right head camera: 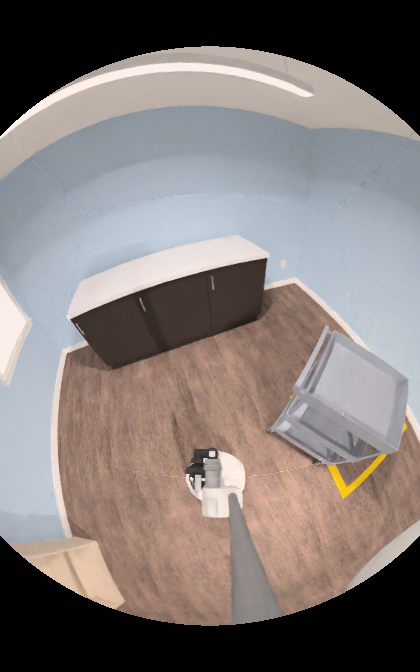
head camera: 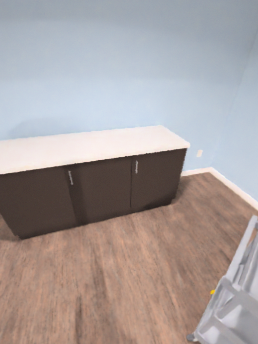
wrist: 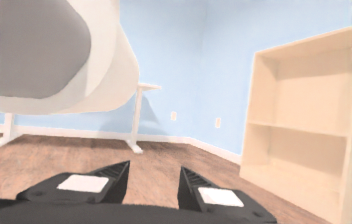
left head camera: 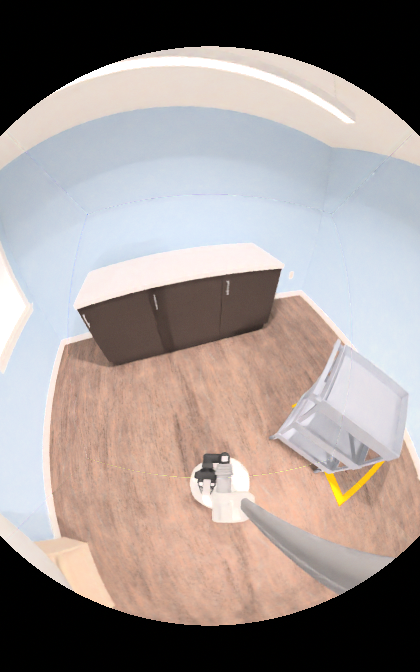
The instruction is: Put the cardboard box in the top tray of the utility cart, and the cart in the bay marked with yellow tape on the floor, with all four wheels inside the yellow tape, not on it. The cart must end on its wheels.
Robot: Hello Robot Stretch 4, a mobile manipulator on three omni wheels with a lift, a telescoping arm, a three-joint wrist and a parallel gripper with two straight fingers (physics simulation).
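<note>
The grey utility cart (head camera: 239, 304) (left head camera: 367, 407) (right head camera: 362, 392) stands upright at the right of the head views. Its top tray holds no box. Yellow tape (left head camera: 340, 496) (right head camera: 345, 489) (head camera: 212, 292) shows on the floor beside and behind the cart, and the cart overlaps part of the marked bay. Where each wheel stands relative to the tape cannot be told. My gripper (wrist: 154, 178) is open and empty, apart from the cart. In both side head views it is folded close over my base, and its fingers are small there. The cardboard box does not show in these views.
A dark cabinet (head camera: 100, 192) (left head camera: 192, 317) (right head camera: 180, 315) with a white top stands along the wall ahead. A wooden shelf unit (wrist: 252, 107) stands at the right of the wrist view. A white table (wrist: 136, 120) stands behind the white robot part at upper left.
</note>
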